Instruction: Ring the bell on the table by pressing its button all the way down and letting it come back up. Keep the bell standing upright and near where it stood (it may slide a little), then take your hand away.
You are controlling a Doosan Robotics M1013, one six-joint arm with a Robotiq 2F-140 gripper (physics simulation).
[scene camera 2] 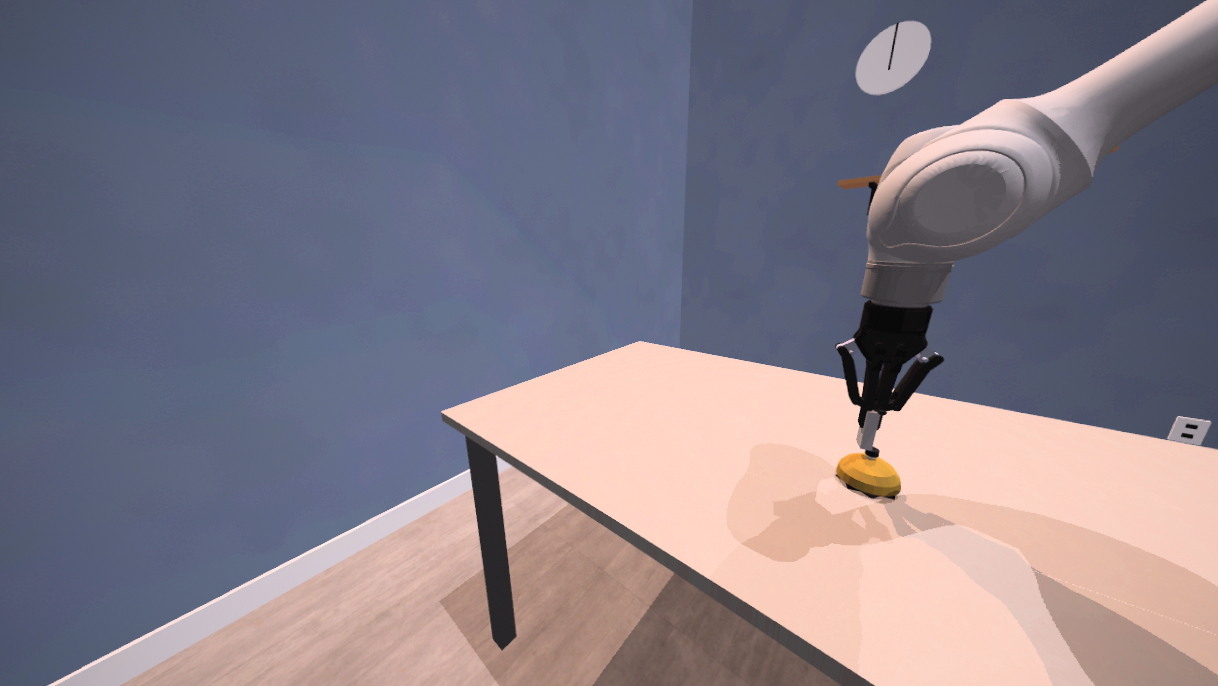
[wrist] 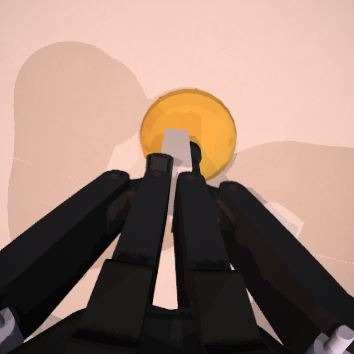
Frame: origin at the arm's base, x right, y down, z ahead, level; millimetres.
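Seen in the pictures: gripper, fingertip midpoint: (scene camera 2: 863, 445) (wrist: 174, 147).
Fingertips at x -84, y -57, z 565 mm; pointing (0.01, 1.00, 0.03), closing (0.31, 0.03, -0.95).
Observation:
Offsets run from my fingertips to a thing's middle. Level surfaces: height alone.
The bell is a yellow dome @[dz -12, dx -2, dy +32 mm] (scene camera 2: 867, 473) (wrist: 215, 127) standing upright on the table @[dy +63 mm] (scene camera 2: 647, 417). Its small black button @[dz -12, dx -2, dy +5 mm] (scene camera 2: 871, 452) (wrist: 196, 151) is on top, and a little of the stem shows under it in the scene view. My gripper (scene camera 2: 867, 432) (wrist: 174, 147) is shut and empty, pointing down over the bell. Its light grey fingertips are at the top of the button and appear to touch it. In the wrist view they hide part of the button, whose right side shows beside them. How far the button is pressed is hard to tell.
The table's left edge and a dark table leg (scene camera 2: 491, 545) show in the scene view. Behind are blue walls with a round clock (scene camera 2: 907, 63), an orange-brown shelf (scene camera 2: 854, 182) partly behind the arm, and a socket (scene camera 2: 1189, 429). Arm shadows lie around the bell.

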